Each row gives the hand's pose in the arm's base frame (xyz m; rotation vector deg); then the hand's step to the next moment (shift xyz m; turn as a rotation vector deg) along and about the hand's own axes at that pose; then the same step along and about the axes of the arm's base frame.
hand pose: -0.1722 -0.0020 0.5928 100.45 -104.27 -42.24
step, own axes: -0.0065 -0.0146 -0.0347 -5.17 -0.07 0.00
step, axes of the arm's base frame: 0.0347 0.0049 0.0152 0.27 5.16 0.02
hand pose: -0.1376 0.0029 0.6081 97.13 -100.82 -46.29
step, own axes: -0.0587 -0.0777 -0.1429 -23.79 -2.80 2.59
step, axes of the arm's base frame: 0.1609 0.0513 0.0370 0.94 23.82 -3.50
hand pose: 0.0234 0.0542 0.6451 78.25 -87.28 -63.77
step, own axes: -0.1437 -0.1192 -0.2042 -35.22 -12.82 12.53
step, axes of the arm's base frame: 0.2448 0.1180 -0.0522 -4.24 35.85 -16.08
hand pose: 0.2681 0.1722 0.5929 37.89 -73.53 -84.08
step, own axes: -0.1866 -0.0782 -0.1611 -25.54 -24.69 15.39
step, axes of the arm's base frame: 0.1758 0.1050 -0.1580 -13.84 26.75 -24.32
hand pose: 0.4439 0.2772 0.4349 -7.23 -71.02 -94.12
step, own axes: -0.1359 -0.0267 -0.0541 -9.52 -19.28 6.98
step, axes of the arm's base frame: 0.0679 0.0455 -0.1242 -13.35 10.31 -15.05
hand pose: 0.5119 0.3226 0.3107 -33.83 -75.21 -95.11
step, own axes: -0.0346 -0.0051 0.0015 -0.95 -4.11 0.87
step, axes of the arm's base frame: 0.0117 0.0139 -0.0300 -3.26 1.23 -2.54
